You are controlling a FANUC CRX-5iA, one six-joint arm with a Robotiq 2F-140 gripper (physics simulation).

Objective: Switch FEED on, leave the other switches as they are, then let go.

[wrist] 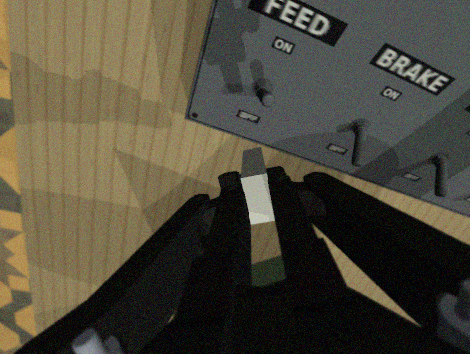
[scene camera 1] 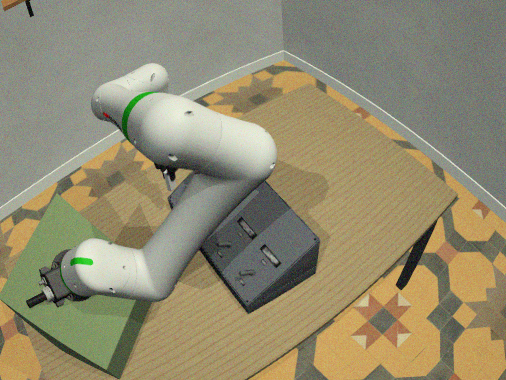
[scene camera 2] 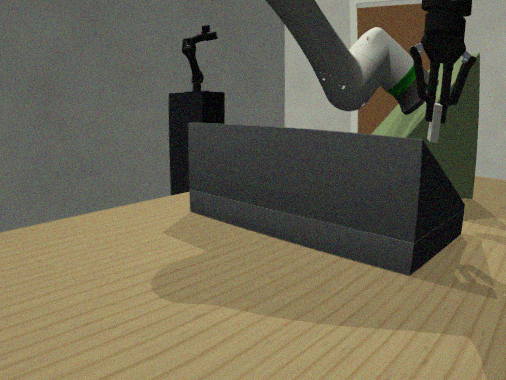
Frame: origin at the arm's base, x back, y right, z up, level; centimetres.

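Seen in the pictures: gripper, fingertip midpoint: (wrist: 255, 165) (scene camera 1: 172, 187) (scene camera 2: 432, 140).
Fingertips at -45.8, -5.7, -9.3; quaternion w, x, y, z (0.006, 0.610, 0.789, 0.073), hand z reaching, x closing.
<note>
A point is followed by its place in that frame, as x, y, z.
The dark sloped switch box (scene camera 1: 295, 225) {-56.0, 33.3, -8.5} (scene camera 2: 300, 175) {-64.6, 13.9, -14.7} (wrist: 310, 90) {-51.4, 0.5, -16.0} stands on the wooden table (scene camera 1: 360, 165) {-104.2, 30.4, -26.3} (scene camera 2: 100, 280) {-91.4, 31.8, -26.3} (wrist: 65, 165) {-38.4, -32.8, -26.3}. In the wrist view the FEED lever (wrist: 263, 93) {-51.3, -4.9, -12.6} looks short and stands out towards the camera, seemingly tipped to its ON side. The BRAKE lever (wrist: 356, 145) {-46.1, 6.0, -14.6} and a third lever (wrist: 439, 175) {-42.7, 17.5, -14.8} look longer and point down, at their OFF side. The arm hides FEED in scene camera 1. My gripper (scene camera 1: 170, 176) (scene camera 2: 436, 117) (wrist: 255, 165) {-45.8, -5.7, -9.3} is shut, with a pale bar at its fingertips, above and off the box's lower edge, apart from the FEED lever.
A green slanted block (scene camera 1: 40, 235) {0.5, -10.1, 10.8} (scene camera 2: 462, 125) {-13.9, -12.4, -7.0} stands beside the box. The white arm (scene camera 1: 200, 130) {-30.0, 33.0, 44.4} (scene camera 2: 350, 80) {-22.7, 16.5, 2.8} reaches over the box. More levers (scene camera 1: 245, 275) {-37.9, 29.8, -14.4} sit at its other end. A black pedestal (scene camera 2: 178, 150) with a small black arm (scene camera 2: 194, 62) stands behind.
</note>
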